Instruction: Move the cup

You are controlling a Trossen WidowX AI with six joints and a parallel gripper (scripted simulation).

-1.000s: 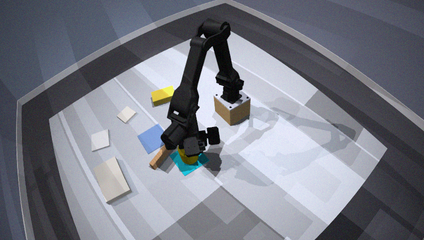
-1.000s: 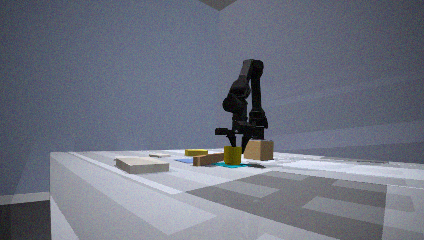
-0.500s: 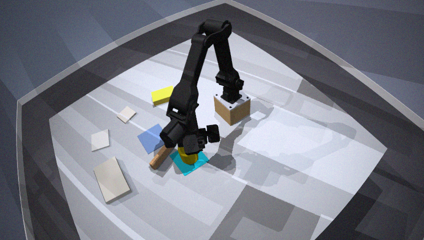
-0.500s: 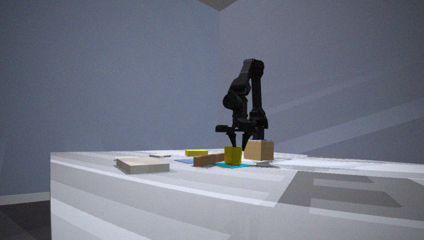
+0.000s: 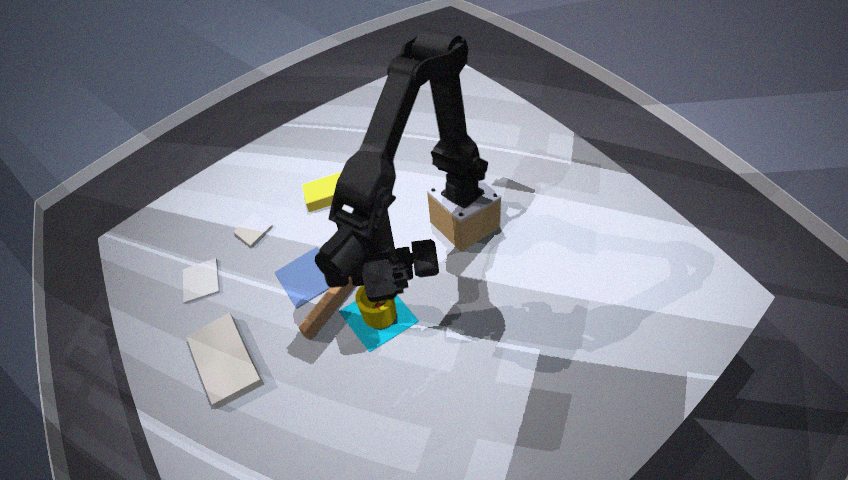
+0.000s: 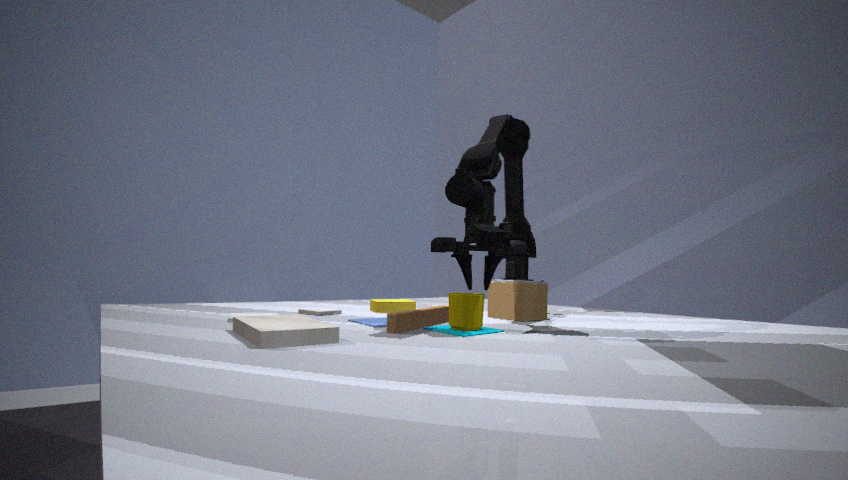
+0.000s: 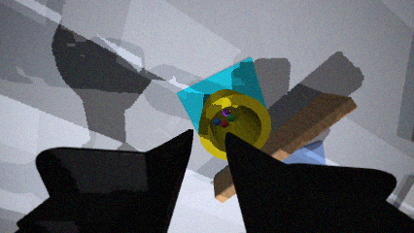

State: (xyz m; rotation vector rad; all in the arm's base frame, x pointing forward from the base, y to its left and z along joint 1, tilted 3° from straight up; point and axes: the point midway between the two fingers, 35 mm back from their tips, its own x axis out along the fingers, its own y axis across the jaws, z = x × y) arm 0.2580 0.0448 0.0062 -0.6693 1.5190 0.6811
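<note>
My gripper tip is now 40 mm above the yellow cup, 20 mm short of it and 10 mm to the left of it. Round my gripper tip: red marble (60 mm below, 30 mm to the right, 10 mm ahead); cyan pad (90 mm below, 20 mm to the right, 20 mm ahead); wooden bar (110 mm to the right, 70 mm below, 40 mm ahead).
</note>
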